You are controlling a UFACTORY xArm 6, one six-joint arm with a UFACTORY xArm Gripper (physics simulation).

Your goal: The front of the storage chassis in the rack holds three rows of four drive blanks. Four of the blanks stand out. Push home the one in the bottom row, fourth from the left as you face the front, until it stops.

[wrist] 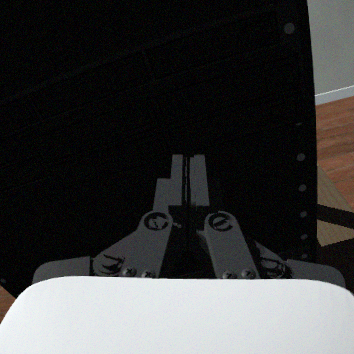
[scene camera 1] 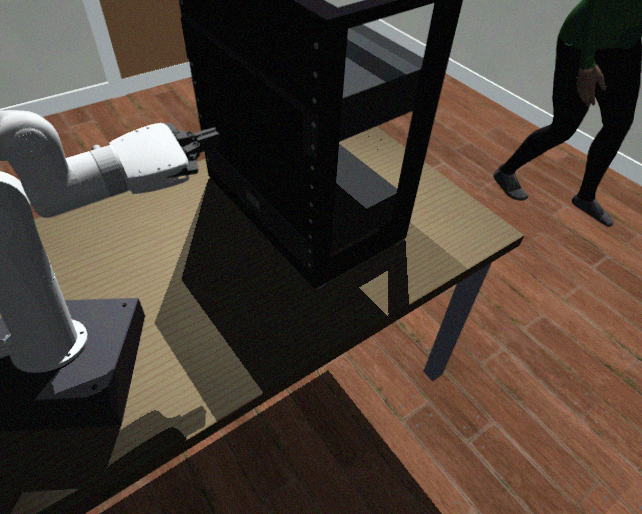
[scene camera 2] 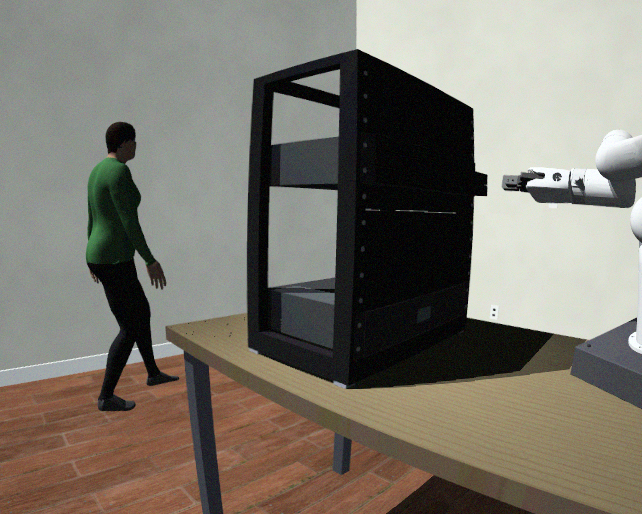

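Seen in the pictures: gripper, between the fingertips: (wrist: 187, 177) (scene camera 1: 217, 136) (scene camera 2: 503, 182); arm's base, origin of its link: (scene camera 1: 50, 346).
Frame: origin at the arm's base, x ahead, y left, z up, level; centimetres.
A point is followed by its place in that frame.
The black rack (scene camera 1: 327, 160) {x 54.7, y -3.0, z 27.6 cm} (scene camera 2: 348, 224) {x 45.7, y 46.6, z 20.7 cm} (wrist: 295, 100) {x 47.3, y -0.4, z 30.0 cm} stands on the table with its front toward the arm. A dark block (scene camera 2: 480, 183) {x 46.6, y 3.9, z 30.9 cm} juts from that front in scene camera 2; I cannot tell which part of the chassis or blanks it is. In the wrist view the front is nearly black; the rows, the four standing-out blanks and the bottom-row fourth blank cannot be told apart. My gripper (scene camera 1: 215, 131) {x 38.2, y 6.9, z 30.9 cm} (scene camera 2: 504, 183) {x 38.2, y 6.9, z 30.9 cm} (wrist: 187, 177) {x 38.2, y 6.9, z 30.9 cm} is shut and empty, pointing at the front. In scene camera 2 a small gap shows between its tips and the jutting block.
A grey box (scene camera 1: 367, 179) {x 74.8, y 12.3, z 5.5 cm} (scene camera 2: 308, 318) {x 58.5, y 45.2, z 1.5 cm} sits low in the rack, and another grey box (scene camera 2: 308, 160) {x 58.9, y 45.9, z 32.5 cm} sits higher. The wooden table (scene camera 1: 455, 208) {x 101.0, y 6.1, z -8.7 cm} (scene camera 2: 482, 422) {x 19.8, y 38.7, z -8.7 cm} carries the rack and the arm's dark base (scene camera 1: 115, 331) {x 11.1, y -1.3, z -0.6 cm} (scene camera 2: 600, 356) {x 9.9, y 9.5, z -2.4 cm}. A person in green (scene camera 1: 594, 37) (scene camera 2: 115, 208) is beyond the table.
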